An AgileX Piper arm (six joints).
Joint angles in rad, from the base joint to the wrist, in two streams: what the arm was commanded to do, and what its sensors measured. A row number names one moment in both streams.
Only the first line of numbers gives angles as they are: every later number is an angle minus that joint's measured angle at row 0.
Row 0, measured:
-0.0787 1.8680 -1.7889 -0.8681 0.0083 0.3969
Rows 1 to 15, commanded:
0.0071 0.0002 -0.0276 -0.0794 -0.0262 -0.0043
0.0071 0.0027 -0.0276 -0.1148 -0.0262 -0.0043
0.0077 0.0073 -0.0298 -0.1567 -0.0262 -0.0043
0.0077 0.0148 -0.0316 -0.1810 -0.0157 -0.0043
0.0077 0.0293 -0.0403 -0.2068 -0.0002 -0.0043
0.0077 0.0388 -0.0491 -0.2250 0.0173 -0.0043
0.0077 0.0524 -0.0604 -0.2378 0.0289 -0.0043
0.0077 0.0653 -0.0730 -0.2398 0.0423 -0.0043
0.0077 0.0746 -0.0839 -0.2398 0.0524 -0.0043
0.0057 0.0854 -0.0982 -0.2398 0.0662 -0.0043
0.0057 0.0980 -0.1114 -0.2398 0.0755 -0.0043
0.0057 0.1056 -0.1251 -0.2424 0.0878 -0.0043
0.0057 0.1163 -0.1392 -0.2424 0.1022 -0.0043
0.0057 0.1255 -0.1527 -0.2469 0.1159 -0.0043
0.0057 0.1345 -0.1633 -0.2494 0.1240 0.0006
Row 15, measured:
0.0053 0.1119 -0.1118 -0.2252 0.0913 0.0000
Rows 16 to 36, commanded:
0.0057 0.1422 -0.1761 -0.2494 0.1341 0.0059
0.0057 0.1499 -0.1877 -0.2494 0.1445 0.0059
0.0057 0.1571 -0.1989 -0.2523 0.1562 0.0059
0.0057 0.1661 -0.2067 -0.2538 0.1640 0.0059
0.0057 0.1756 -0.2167 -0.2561 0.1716 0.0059
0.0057 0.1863 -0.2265 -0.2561 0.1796 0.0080
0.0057 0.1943 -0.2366 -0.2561 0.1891 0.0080
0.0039 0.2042 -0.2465 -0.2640 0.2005 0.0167
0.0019 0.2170 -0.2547 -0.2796 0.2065 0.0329
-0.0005 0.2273 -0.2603 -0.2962 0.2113 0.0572
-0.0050 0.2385 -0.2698 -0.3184 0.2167 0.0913
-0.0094 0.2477 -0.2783 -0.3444 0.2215 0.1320
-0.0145 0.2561 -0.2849 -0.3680 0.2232 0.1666
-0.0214 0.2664 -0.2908 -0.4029 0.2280 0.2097
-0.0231 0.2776 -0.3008 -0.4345 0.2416 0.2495
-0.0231 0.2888 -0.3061 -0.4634 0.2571 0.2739
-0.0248 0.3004 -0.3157 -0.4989 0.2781 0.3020
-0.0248 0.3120 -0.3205 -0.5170 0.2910 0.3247
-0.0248 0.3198 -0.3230 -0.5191 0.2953 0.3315
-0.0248 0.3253 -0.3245 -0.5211 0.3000 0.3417
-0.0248 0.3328 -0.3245 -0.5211 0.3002 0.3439
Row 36, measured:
-0.0210 0.3112 -0.3088 -0.4736 0.2855 0.2925
